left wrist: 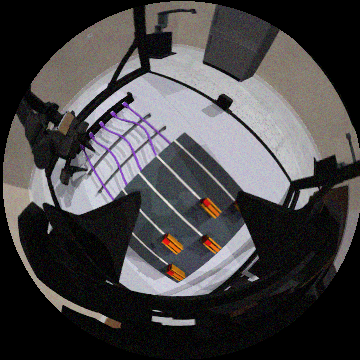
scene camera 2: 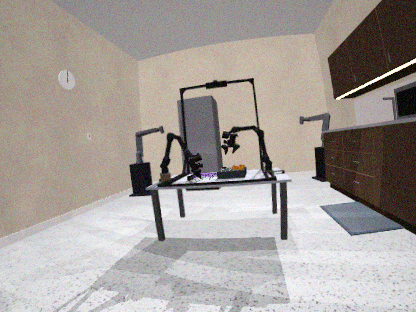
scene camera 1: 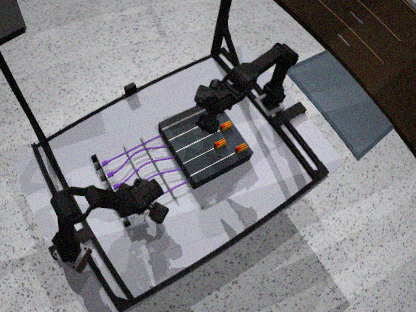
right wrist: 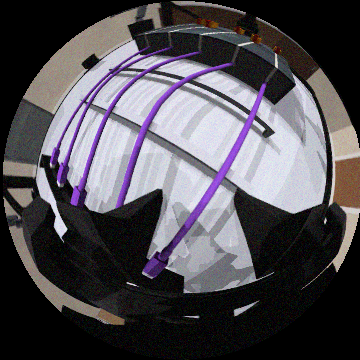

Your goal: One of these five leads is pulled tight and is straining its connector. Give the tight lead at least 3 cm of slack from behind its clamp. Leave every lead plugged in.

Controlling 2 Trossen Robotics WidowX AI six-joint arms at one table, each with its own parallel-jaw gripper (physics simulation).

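Places are measured from the left arm's base along level axes (x back, y left, z down), in metres.
Where they show: left gripper, fingertip midpoint: (left wrist: 190,196) (scene camera 2: 229,154) (scene camera 1: 199,113); right gripper, fingertip midpoint: (left wrist: 91,160) (scene camera 2: 200,178) (right wrist: 199,195); left arm's base, origin of the base link: (left wrist: 257,266) (scene camera 2: 268,170) (scene camera 1: 269,102); right arm's base, origin of the base link: (left wrist: 58,120) (scene camera 2: 165,172) (scene camera 1: 70,251).
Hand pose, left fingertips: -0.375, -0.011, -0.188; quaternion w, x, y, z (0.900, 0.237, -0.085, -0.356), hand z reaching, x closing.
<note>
Things, the pixels of their top centre, and the offset from my left fingertips, as dx, dy, dz. "*": a spot on its surface instead.
- black connector bar, surface spot: (left wrist: 112,111) * -0.356, -0.040, +0.180
- clamp, surface spot: (left wrist: 172,243) (scene camera 1: 219,142) * +0.050, +0.081, +0.125
- neighbouring lead, surface spot: (right wrist: 137,145) * -0.273, +0.060, +0.185
Five purple leads run from plugs on a black connector bar (left wrist: 112,111) to a dark grey box (scene camera 1: 210,175) (left wrist: 165,180) (right wrist: 216,56). White lines cross its top to orange-red clamps, such as one clamp (scene camera 1: 220,144) (left wrist: 172,243). The lead at the right in the right wrist view (right wrist: 227,172) runs nearly straight; its plug (right wrist: 156,265) is at the bar. My right gripper (scene camera 1: 159,212) (right wrist: 199,195) is open around this lead, which crosses between the fingers without being gripped. My left gripper (scene camera 1: 207,122) (left wrist: 190,196) is open and empty above the box.
Two thin dark rods (right wrist: 187,156) (right wrist: 205,90) cross beneath the leads between bar and box. The neighbouring lead (right wrist: 137,145) passes beside the right gripper's left-hand finger in the right wrist view. A black frame (scene camera 1: 225,250) edges the table. The right arm hides part of the connector bar in scene camera 1.
</note>
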